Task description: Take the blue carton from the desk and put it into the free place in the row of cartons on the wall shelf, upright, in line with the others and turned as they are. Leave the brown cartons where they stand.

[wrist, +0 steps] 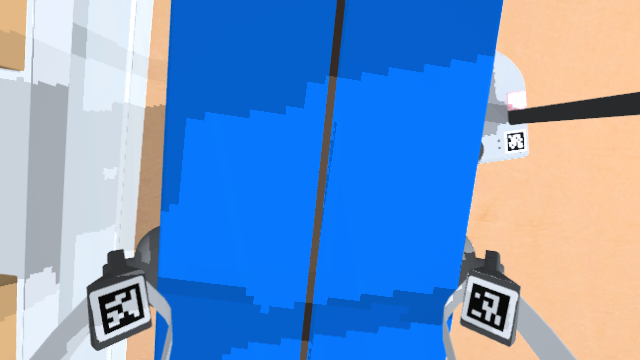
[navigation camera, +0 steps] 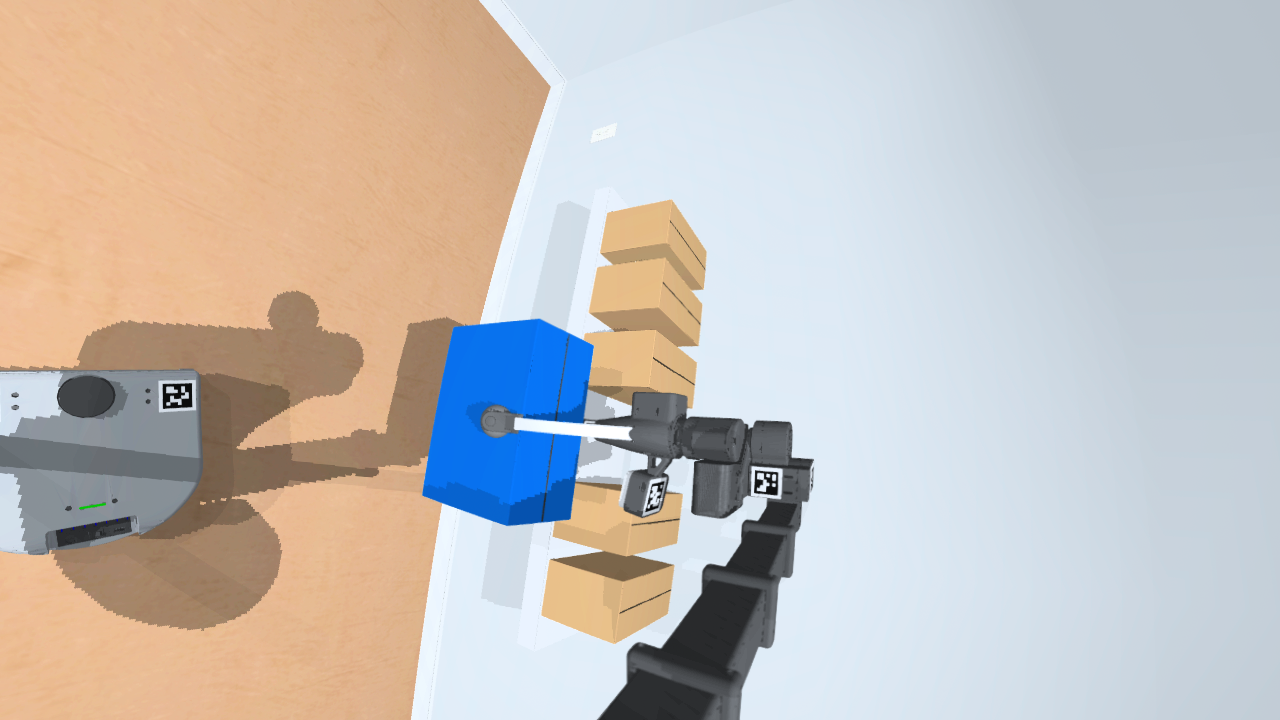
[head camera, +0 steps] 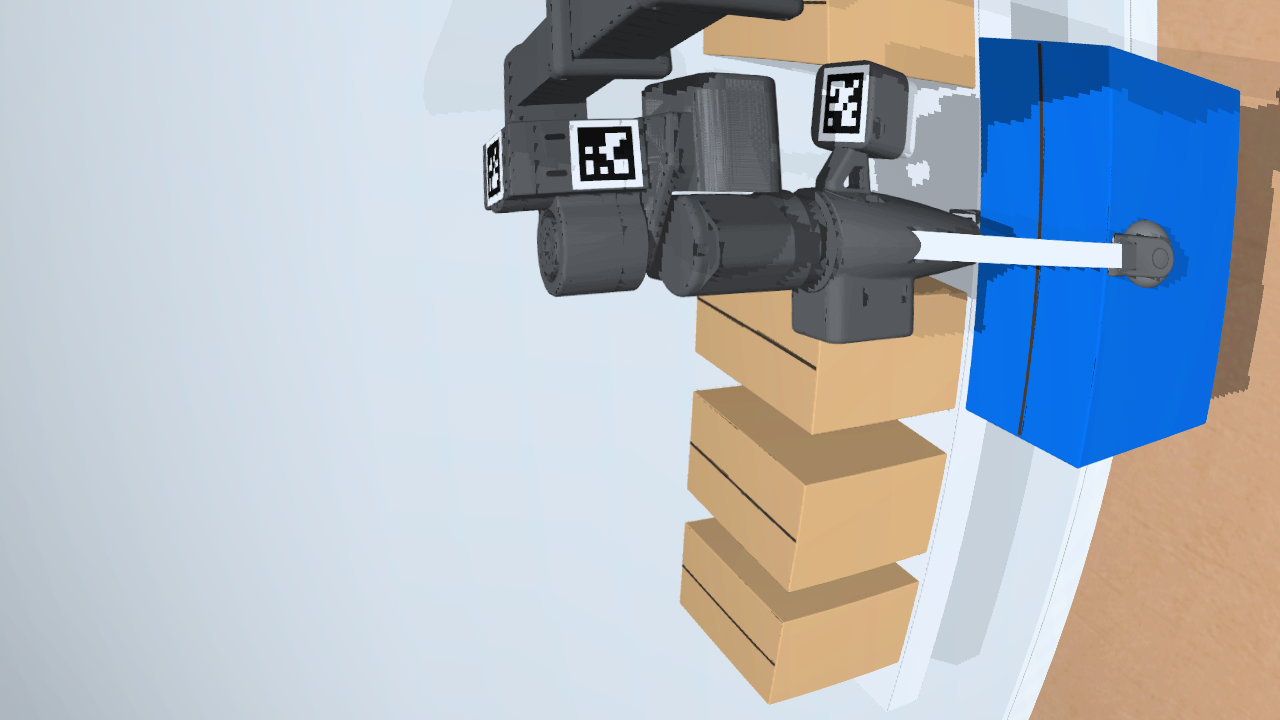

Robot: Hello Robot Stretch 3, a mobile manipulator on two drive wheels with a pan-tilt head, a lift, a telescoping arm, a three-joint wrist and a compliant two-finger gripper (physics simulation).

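Pixels of known places: gripper, fingertip midpoint: (navigation camera: 527,422); robot's base, origin of the base link: (navigation camera: 89,394).
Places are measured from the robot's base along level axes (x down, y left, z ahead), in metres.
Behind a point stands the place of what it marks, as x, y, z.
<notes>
The blue carton (head camera: 1163,358) {-0.811, -0.386, 0.057} (navigation camera: 487,358) {-0.815, -0.388, 0.067} (wrist: 390,200) hangs in the air in front of the wall shelf (head camera: 911,667) {-0.674, -0.862, 0.458} (navigation camera: 532,617) {-0.677, -0.594, -0.467}. My gripper (head camera: 1145,255) (navigation camera: 496,420) (wrist: 308,254) {-0.850, -0.428, -0.020} is shut on it, one finger on each of two opposite sides. Its dark stripe runs along the row, while the stripes on the brown cartons (head camera: 868,528) {-0.789, -0.804, 0.240} (navigation camera: 626,291) {-0.790, -0.798, 0.221} (wrist: 11,47) run from wall to front, so it is turned about a quarter turn from them. The free place shows as a shaded gap between brown cartons, partly hidden by the wrist and blue carton. The desk does not show.
Brown cartons stand on both sides of the gap, close beside the wrist in the head view. The arm (head camera: 617,53) {-1.182, -0.360, -0.089} (navigation camera: 716,617) {-1.179, -0.229, -0.087} reaches along the wall past the row's near end. My base (navigation camera: 134,438) {-0.160, -0.063, -0.077} (wrist: 505,135) stands on the wooden floor. A wall outlet (navigation camera: 604,132) {-0.409, -1.274, 0.978} is beyond the shelf.
</notes>
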